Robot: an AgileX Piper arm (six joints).
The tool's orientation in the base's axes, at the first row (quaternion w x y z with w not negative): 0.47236 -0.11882 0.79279 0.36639
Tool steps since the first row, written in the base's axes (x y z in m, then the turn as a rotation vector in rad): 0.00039 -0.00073 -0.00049 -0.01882 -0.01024 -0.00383; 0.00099 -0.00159 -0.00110 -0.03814 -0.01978 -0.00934; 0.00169 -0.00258 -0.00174 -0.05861 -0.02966 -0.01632; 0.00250 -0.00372 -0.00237 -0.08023 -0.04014 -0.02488; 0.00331 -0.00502 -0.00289 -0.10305 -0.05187 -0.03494; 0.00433 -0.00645 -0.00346 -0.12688 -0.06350 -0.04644; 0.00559 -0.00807 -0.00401 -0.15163 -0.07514 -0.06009; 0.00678 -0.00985 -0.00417 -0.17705 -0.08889 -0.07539; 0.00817 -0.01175 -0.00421 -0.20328 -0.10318 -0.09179; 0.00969 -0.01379 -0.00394 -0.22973 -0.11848 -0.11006; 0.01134 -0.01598 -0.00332 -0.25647 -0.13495 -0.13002; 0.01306 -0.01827 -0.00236 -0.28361 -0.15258 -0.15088
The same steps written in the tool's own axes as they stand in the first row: 0.00009 -0.00095 -0.00011 0.01148 0.00106 -0.01846; 0.00015 -0.00216 -0.00013 0.02473 0.00210 -0.03629; 0.00016 -0.00353 -0.00017 0.03977 0.00282 -0.05470; 0.00008 -0.00506 -0.00025 0.05663 0.00300 -0.07383; -0.00012 -0.00665 -0.00046 0.07518 0.00223 -0.09420; -0.00040 -0.00847 -0.00062 0.09549 0.00140 -0.11475; -0.00086 -0.01054 -0.00075 0.11807 0.00004 -0.13531; -0.00163 -0.01251 -0.00115 0.14205 -0.00321 -0.15730; -0.00263 -0.01460 -0.00154 0.16729 -0.00693 -0.17989; -0.00397 -0.01672 -0.00202 0.19405 -0.01211 -0.20279; -0.00570 -0.01886 -0.00262 0.22219 -0.01875 -0.22621; -0.00777 -0.02094 -0.00335 0.25111 -0.02642 -0.25045
